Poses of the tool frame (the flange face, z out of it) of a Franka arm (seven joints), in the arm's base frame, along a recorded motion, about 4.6 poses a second.
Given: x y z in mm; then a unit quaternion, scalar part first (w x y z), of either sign.
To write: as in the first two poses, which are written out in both.
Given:
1: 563 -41 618 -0.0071 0.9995 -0.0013 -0.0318
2: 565 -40 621 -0.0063 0.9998 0.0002 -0.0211
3: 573 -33 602 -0.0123 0.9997 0.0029 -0.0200
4: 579 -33 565 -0.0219 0.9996 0.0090 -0.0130
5: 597 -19 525 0.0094 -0.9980 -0.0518 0.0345
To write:
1: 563 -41 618 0.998 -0.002 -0.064 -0.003 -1.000 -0.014
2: 565 -40 621 0.999 0.001 -0.042 0.000 -1.000 -0.013
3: 573 -33 602 0.999 0.006 -0.040 0.005 -1.000 -0.025
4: 579 -33 565 0.999 0.019 -0.026 0.017 -0.999 -0.044
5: 597 -19 525 0.992 0.104 -0.068 0.103 -0.994 -0.022
